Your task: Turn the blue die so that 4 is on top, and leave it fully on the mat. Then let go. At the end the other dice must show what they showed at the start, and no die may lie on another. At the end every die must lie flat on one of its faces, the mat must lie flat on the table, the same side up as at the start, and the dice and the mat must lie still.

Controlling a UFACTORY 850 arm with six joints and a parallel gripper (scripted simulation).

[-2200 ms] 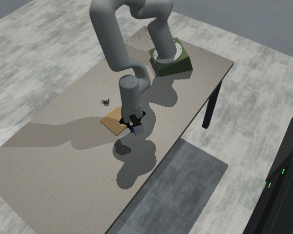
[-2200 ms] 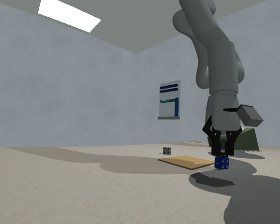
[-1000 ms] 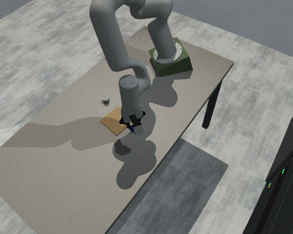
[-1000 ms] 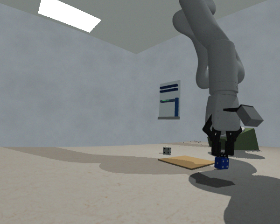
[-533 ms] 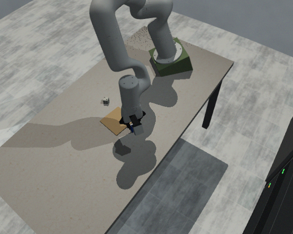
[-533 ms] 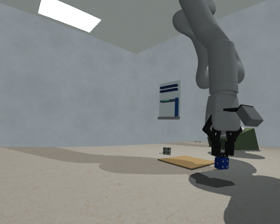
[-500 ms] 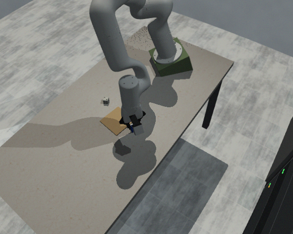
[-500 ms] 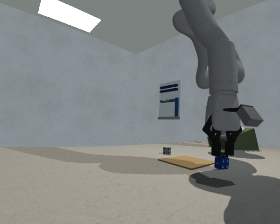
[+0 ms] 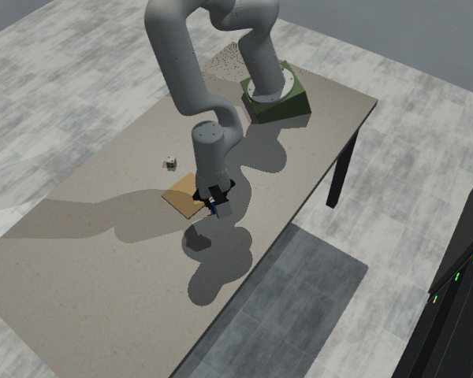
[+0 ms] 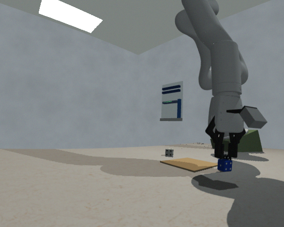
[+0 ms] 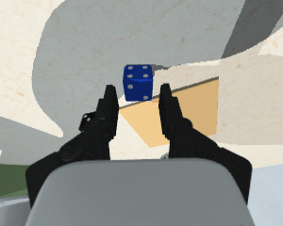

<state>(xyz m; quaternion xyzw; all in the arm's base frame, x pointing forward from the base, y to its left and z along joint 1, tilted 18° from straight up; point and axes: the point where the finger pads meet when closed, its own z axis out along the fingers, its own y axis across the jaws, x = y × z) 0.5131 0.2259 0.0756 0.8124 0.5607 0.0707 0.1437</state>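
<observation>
Right now my hand is 40 mm above the blue die. The rest, counted from my hand: white die: 260 mm to the right, 40 mm below, 30 mm behind; then black die: 100 mm behind, 50 mm to the right, 40 mm below; then tan mat: 110 mm to the right, 50 mm below, 20 mm ahead.
</observation>
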